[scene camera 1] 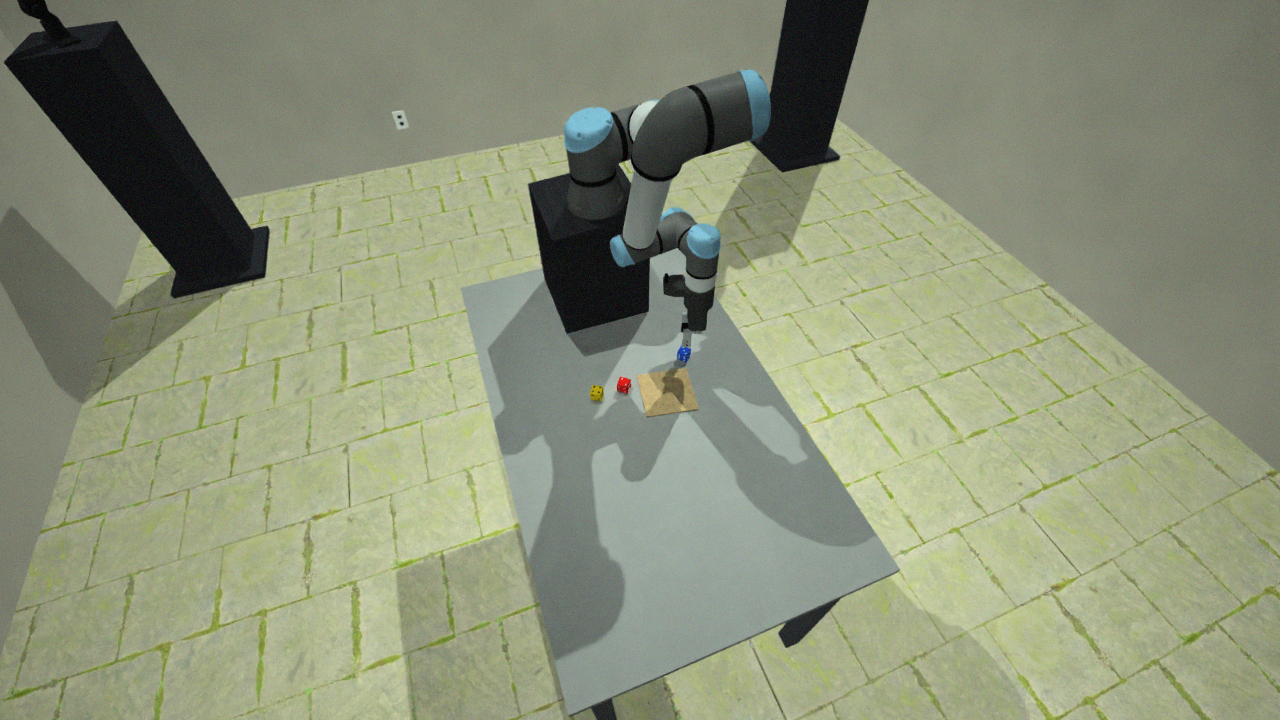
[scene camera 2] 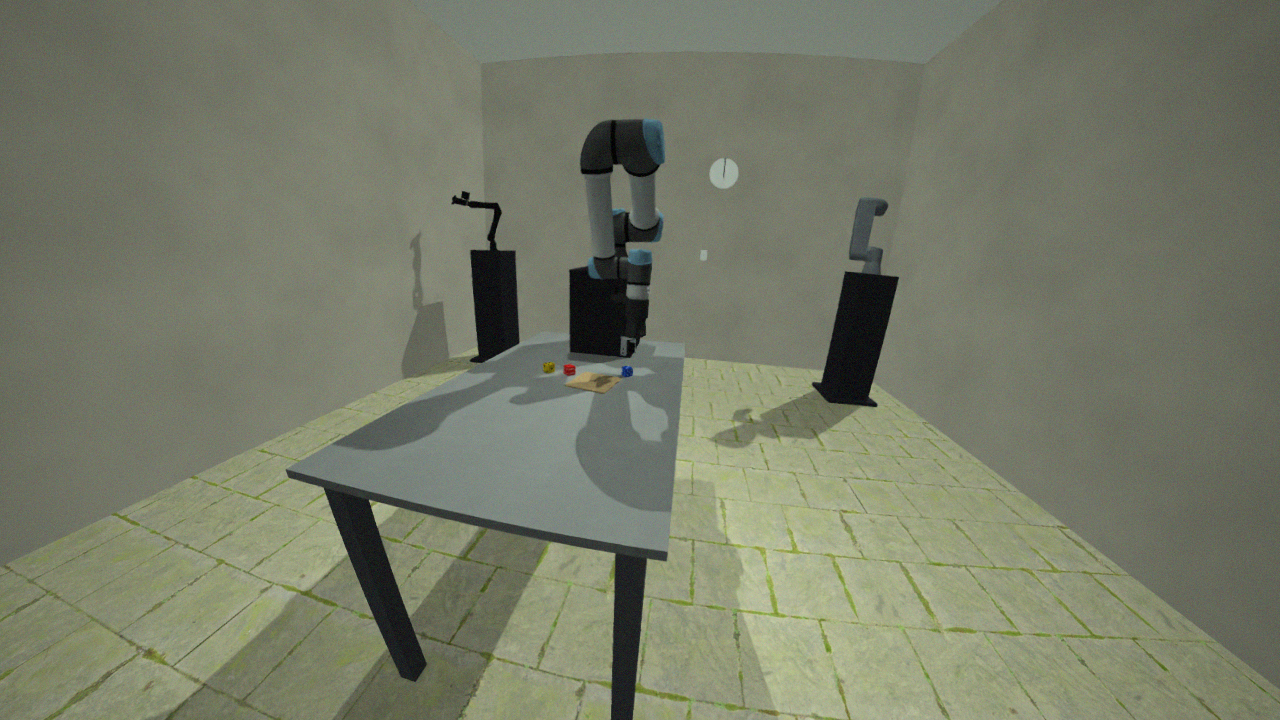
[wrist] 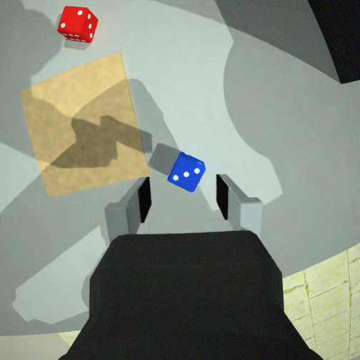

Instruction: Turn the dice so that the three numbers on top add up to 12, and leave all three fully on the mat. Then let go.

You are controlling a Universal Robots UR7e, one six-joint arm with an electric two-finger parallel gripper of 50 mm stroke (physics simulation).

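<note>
A blue die lies on the table off the mat, near one of its corners; three pips show on top. My gripper is open and empty, above the blue die, which shows between and slightly ahead of the fingertips in the wrist view. A red die lies off the mat's other side; its top seems to show two. A yellow die lies beyond the red one; its top number is too small to read. The tan mat bears no dice.
The grey table carries the dice and mat. The arm's black pedestal stands at its back end. The table's side edge runs near the blue die. Arm shadows fall across the mat and table.
</note>
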